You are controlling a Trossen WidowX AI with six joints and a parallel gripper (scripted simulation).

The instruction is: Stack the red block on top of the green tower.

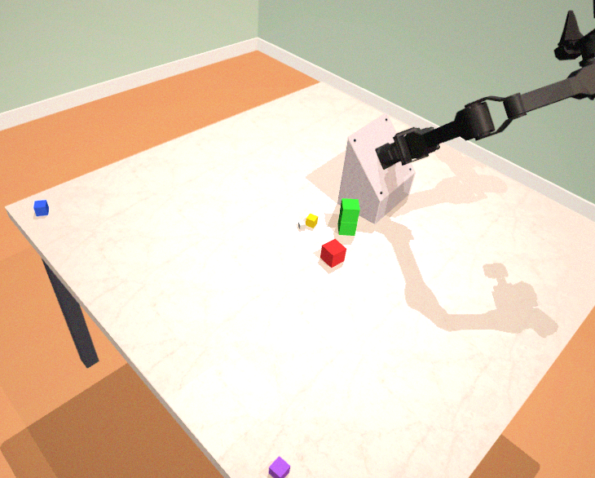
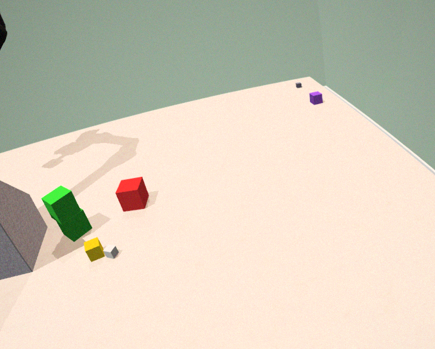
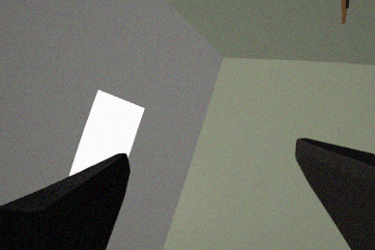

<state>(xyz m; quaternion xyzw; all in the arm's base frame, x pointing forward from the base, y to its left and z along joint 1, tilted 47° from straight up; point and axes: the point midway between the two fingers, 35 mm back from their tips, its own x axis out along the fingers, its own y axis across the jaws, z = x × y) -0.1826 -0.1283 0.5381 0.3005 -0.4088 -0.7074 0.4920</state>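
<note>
Now: the red block 60 cm below my gripper tip, 53 cm ahead of it and 20 cm to the right of it. Also, from my gripper tip: yellow block: 61 cm below, 47 cm ahead, 33 cm to the right; small white block: 61 cm below, 50 cm ahead, 34 cm to the right; purple block: 102 cm ahead, 61 cm below, 10 cm to the left.
</note>
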